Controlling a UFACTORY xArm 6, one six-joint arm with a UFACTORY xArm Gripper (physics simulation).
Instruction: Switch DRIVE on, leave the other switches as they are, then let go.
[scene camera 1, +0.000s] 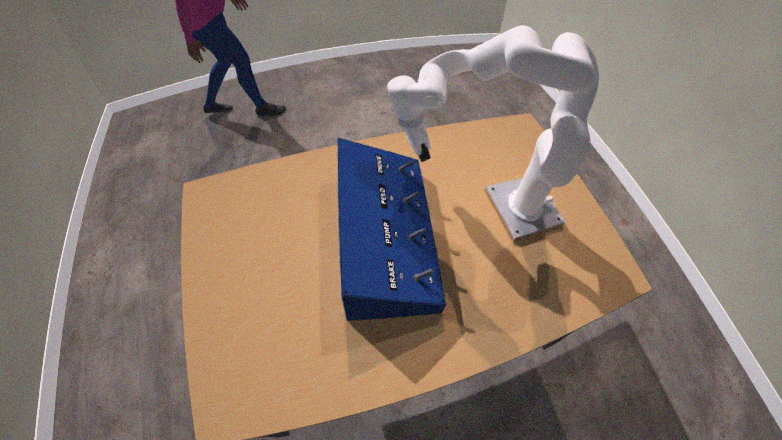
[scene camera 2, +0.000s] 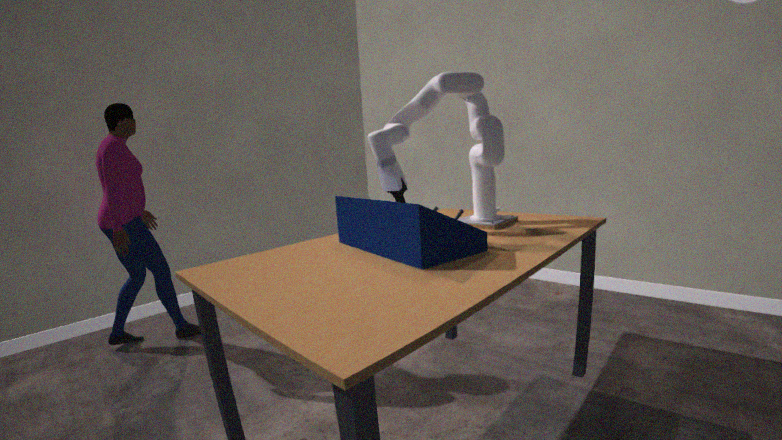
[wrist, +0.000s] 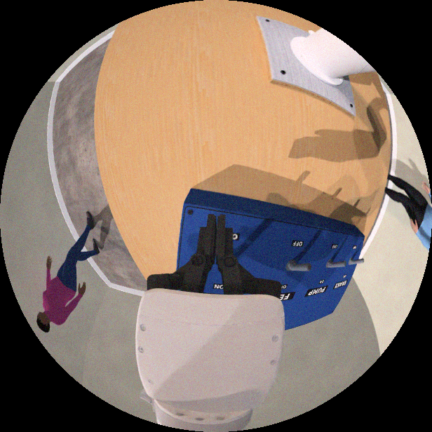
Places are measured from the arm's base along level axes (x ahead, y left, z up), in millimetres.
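Where they show: gripper, fingertip midpoint: (scene camera 1: 425, 158); arm's base, origin of the base link: (scene camera 1: 525, 205) (scene camera 2: 485, 218).
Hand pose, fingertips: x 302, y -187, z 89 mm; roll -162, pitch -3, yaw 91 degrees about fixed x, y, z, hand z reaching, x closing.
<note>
Things, the pixels of their top centre, and the offset from my fingertips. Level surfaces: height alone.
- DRIVE lever, middle of its top: (scene camera 1: 407, 161) 19 mm up, 64 mm ahead, 15 mm left
- FEED lever, middle of its top: (scene camera 1: 413, 192) 19 mm up, 84 mm ahead, 134 mm left
- PUMP lever, middle of its top: (scene camera 1: 419, 229) 19 mm up, 103 mm ahead, 252 mm left
- BRAKE lever, middle of its top: (scene camera 1: 426, 270) 19 mm up, 123 mm ahead, 371 mm left
- table, its level: 110 mm down
The blue switch panel (scene camera 1: 360, 246) (scene camera 2: 382, 227) (wrist: 310, 315) stands on the table. In scene camera 1, the DRIVE lever (scene camera 1: 406, 168) is at the panel's far end and leans toward the lower edge, like the FEED lever (scene camera 1: 411, 200), PUMP lever (scene camera 1: 418, 236) and BRAKE lever (scene camera 1: 423, 276). The FEED lever also shows in the wrist view (wrist: 299, 266), right of the fingers. My gripper (scene camera 1: 424, 158) (scene camera 2: 400, 200) (wrist: 216, 222) is shut and empty, near the panel's DRIVE end beside the lower edge. The fingers hide the DRIVE lever in the wrist view, so contact cannot be told.
The robot's base plate (scene camera 1: 503, 207) (scene camera 2: 494, 221) (wrist: 285, 55) is on the table (scene camera 1: 246, 273) (scene camera 2: 328, 295) (wrist: 175, 100), on the panel's lower-edge side. A person in a magenta top (scene camera 1: 199, 16) (scene camera 2: 120, 183) (wrist: 61, 295) is beyond the table. Another person in light blue (wrist: 425, 227) shows at the wrist view's right edge.
</note>
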